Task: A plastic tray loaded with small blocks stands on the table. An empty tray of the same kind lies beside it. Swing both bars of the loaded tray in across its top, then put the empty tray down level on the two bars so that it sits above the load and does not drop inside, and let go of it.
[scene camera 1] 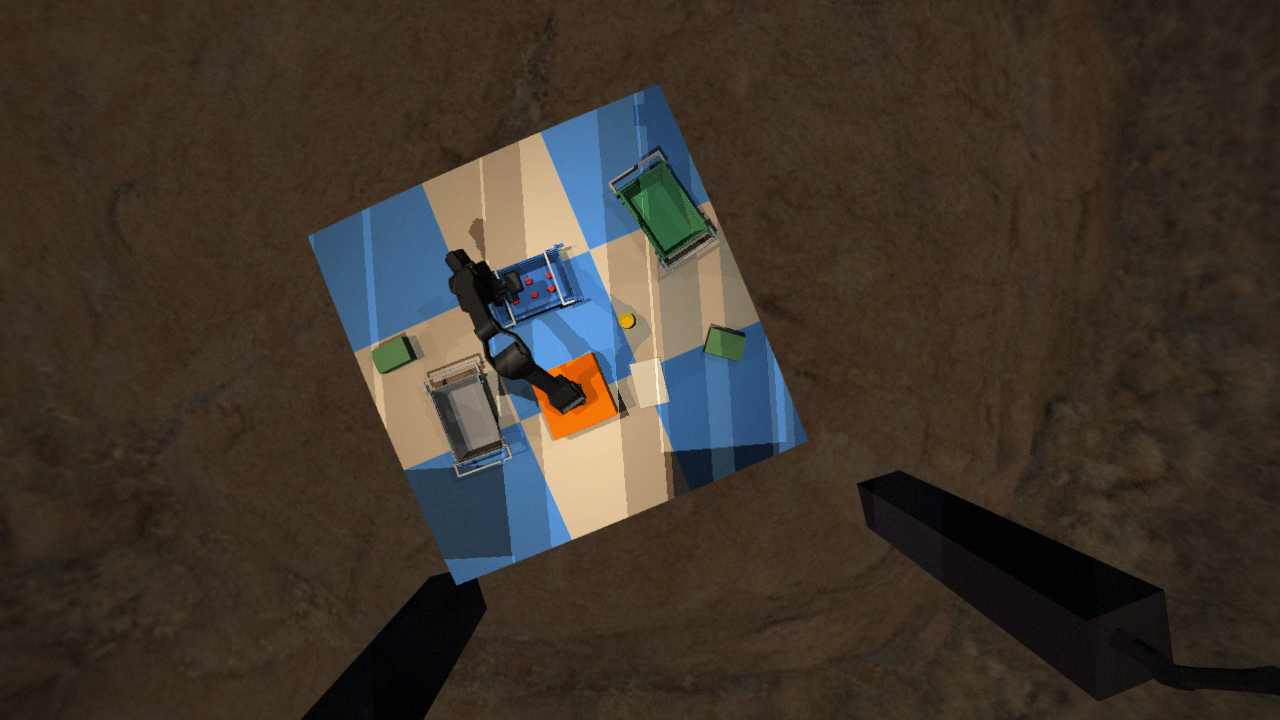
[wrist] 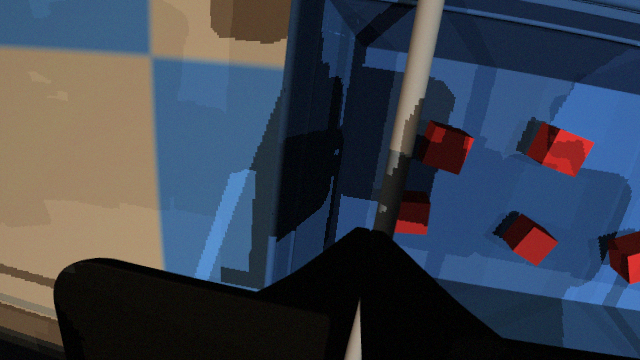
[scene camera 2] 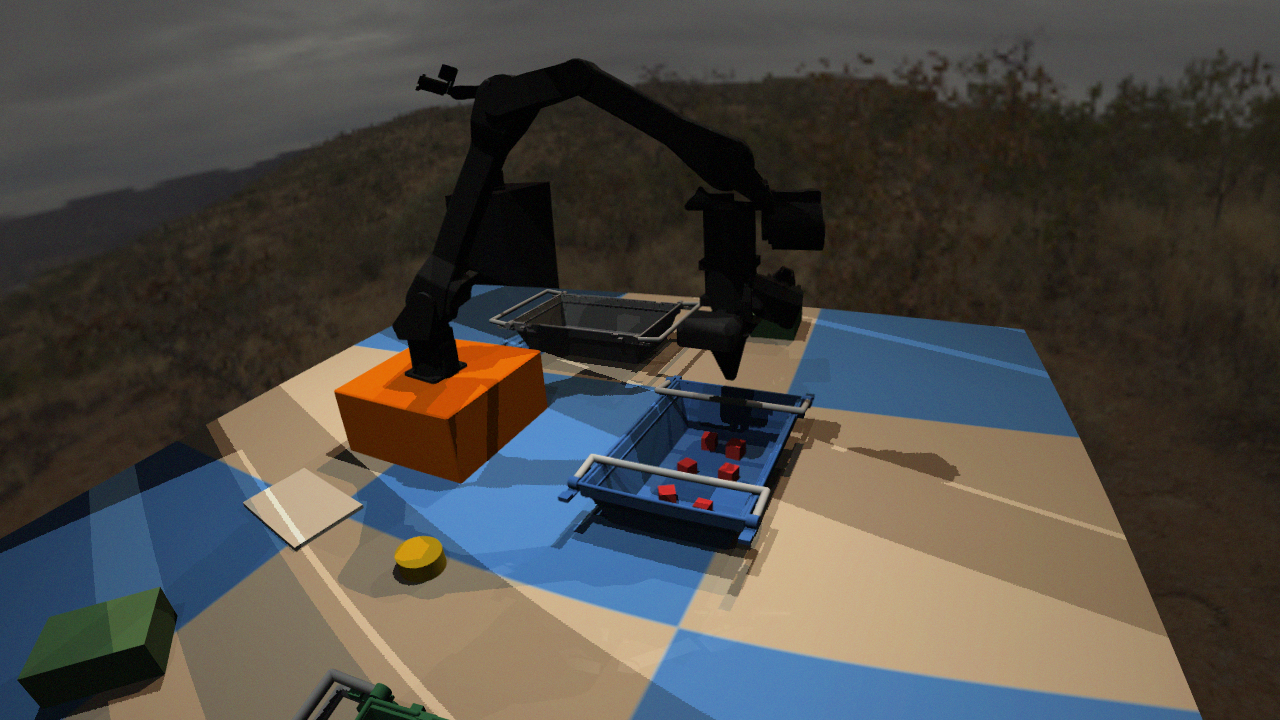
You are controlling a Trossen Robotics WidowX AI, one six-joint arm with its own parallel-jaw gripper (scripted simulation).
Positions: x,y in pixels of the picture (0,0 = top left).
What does my gripper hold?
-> Nothing.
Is my gripper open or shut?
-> Shut.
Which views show my gripper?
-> Scene camera 1, the wrist view and scene camera 2: all of them.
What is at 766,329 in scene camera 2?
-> A green block.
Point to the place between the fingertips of my gripper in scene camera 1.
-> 499,295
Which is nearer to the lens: the grey tray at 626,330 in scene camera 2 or the white tile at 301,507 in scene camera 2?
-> The white tile.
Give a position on a wire bar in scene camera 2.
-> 764,492
